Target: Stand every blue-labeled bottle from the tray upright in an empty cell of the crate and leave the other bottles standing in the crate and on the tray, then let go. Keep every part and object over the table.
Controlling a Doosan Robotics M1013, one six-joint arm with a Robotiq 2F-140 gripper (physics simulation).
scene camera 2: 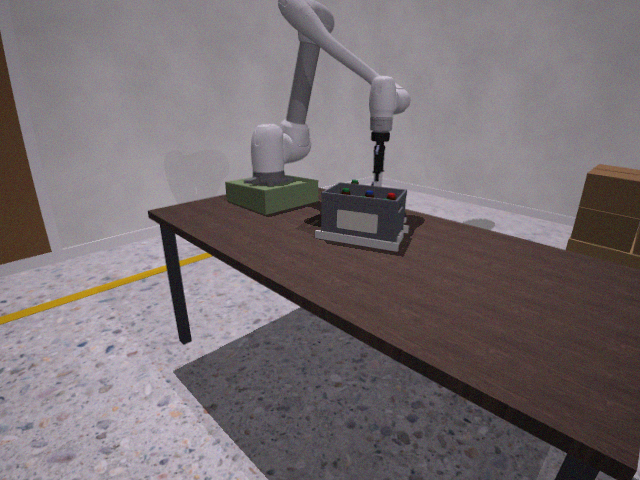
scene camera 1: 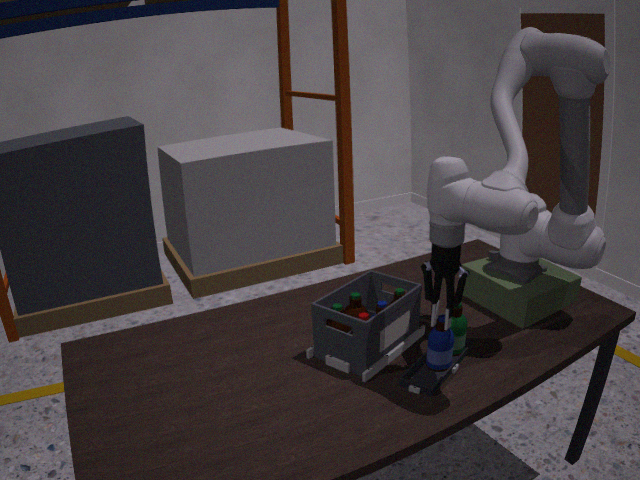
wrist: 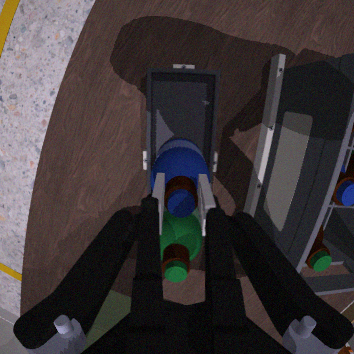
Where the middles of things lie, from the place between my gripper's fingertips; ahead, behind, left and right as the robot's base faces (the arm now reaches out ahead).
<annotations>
My hand is 10 cm past the green bottle point(wrist: 180, 240), 2 cm to the left of it and 5 cm above it.
</annotations>
